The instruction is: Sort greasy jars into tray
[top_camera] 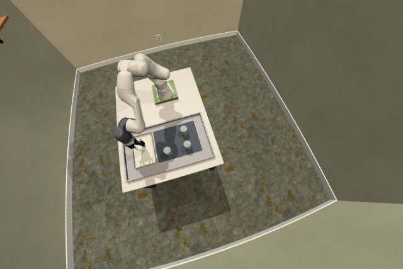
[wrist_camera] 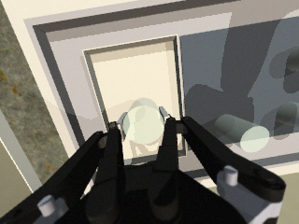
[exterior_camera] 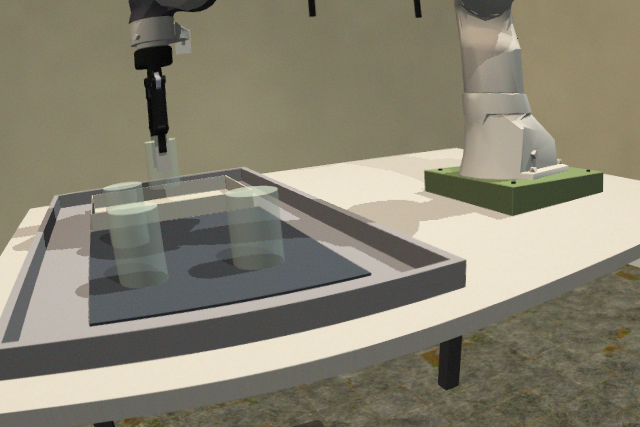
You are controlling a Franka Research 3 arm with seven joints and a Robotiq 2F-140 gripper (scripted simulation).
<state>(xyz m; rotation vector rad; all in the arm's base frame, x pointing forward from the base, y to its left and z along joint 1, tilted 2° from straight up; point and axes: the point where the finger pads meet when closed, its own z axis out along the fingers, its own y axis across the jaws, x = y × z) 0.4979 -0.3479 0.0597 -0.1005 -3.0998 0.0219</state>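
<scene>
Right now the cream tray is 10 cm below my hand. Round my hand: dark mat 32 cm to the left, 10 cm below, 2 cm ahead.
</scene>
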